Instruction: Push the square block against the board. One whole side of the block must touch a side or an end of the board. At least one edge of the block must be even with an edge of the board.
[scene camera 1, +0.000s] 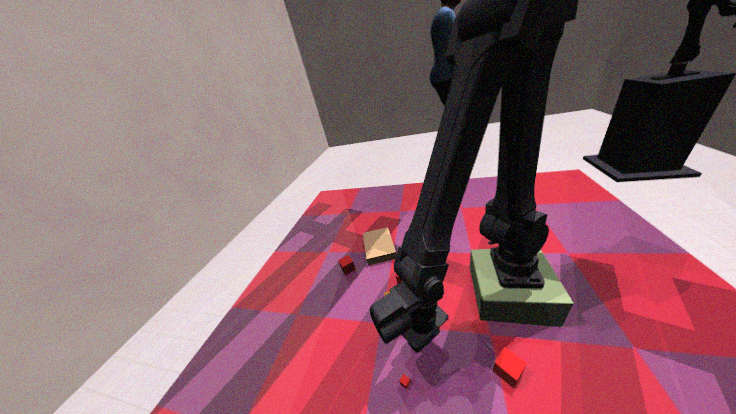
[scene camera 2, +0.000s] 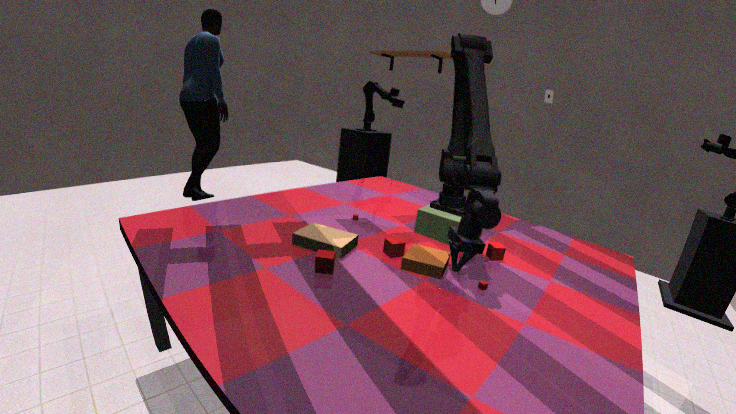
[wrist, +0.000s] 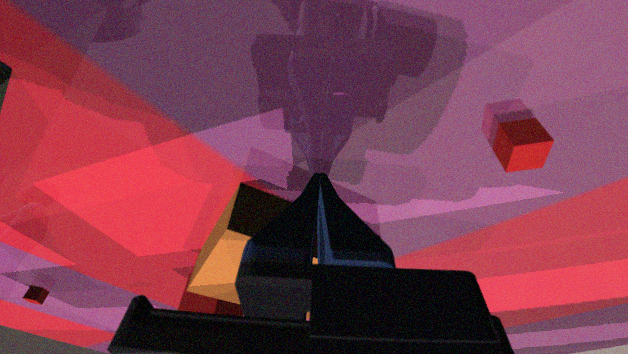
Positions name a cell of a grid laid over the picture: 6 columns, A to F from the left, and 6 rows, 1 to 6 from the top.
Observation:
A tan board (scene camera 2: C4) and a square block (scene camera 2: D4) rest on the table. I also see my gripper (scene camera 2: D4).
The square block is seen too in the wrist view (wrist: C4). The tan board is seen too in scene camera 1 (scene camera 1: D4). My gripper is seen too in scene camera 1 (scene camera 1: D5) and in the wrist view (wrist: D4). The wrist view does not show the tan board, which is hidden by my gripper.

